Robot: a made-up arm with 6 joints.
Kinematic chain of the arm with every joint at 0, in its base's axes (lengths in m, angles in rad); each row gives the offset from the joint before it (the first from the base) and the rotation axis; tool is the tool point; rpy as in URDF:
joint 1: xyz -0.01 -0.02 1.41 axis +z
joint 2: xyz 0.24 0 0 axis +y
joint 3: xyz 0.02 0 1.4 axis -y
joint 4: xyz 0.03 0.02 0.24 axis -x
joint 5: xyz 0.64 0.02 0 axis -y
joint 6: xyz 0.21 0 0.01 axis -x
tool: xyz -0.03 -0.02 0.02 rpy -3.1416 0 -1.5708
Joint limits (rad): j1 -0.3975..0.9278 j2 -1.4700..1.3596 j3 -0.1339..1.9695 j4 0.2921..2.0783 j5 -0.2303..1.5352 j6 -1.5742..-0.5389
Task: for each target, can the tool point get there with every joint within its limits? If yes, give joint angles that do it. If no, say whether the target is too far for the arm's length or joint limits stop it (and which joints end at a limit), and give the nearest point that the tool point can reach.
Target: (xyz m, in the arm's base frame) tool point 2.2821 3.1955 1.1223
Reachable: no: too far | nearest point 1.4532 1.9835 1.4752 | short by 1.510 m
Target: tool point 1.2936 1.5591 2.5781
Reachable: yes | joints 0.7848 1.0362 1.3703 1.5308 1.3507 -1.0189
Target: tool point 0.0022 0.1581 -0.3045
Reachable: no: joint limits stop it (at a limit: joint 1, joint 2, joint 3, joint 4, joint 5, joint 6) | nearest point -1.5150 0.6822 0.9805 | short by 2.056 m
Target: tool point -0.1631 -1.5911 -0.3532
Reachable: no: joint limits stop it (at a limit: joint 1, joint 2, joint 3, joint 4) | nearest point -1.0693 -1.3273 0.9741 | short by 1.629 m
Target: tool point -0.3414 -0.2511 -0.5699
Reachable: no: joint limits stop it (at a limit: joint 2, joint 3, joint 4, joint 5, joint 6) | nearest point -1.3723 -0.9700 0.9805 | short by 1.996 m
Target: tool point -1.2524 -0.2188 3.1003
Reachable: yes | joints 0.1899 -0.6069 1.5778 0.5302 0.2797 -1.3622
